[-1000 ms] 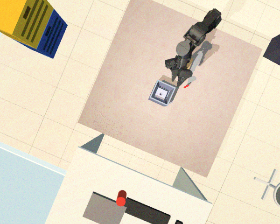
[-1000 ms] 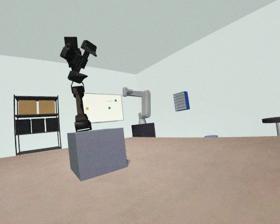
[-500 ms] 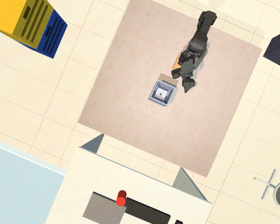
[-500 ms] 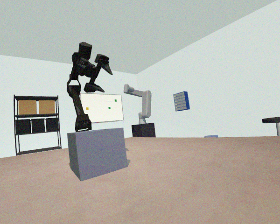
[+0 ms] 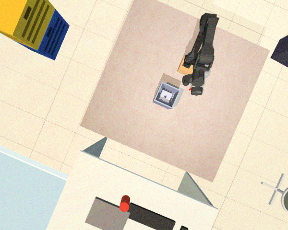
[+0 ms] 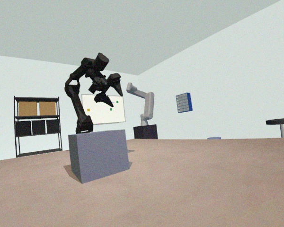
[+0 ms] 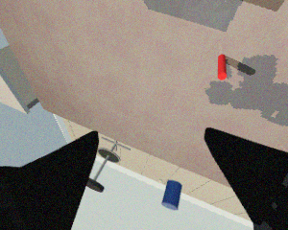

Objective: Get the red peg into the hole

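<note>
The red peg lies 8 cm behind my gripper tip, 2 cm to the left of it and 23 cm below it.
</note>
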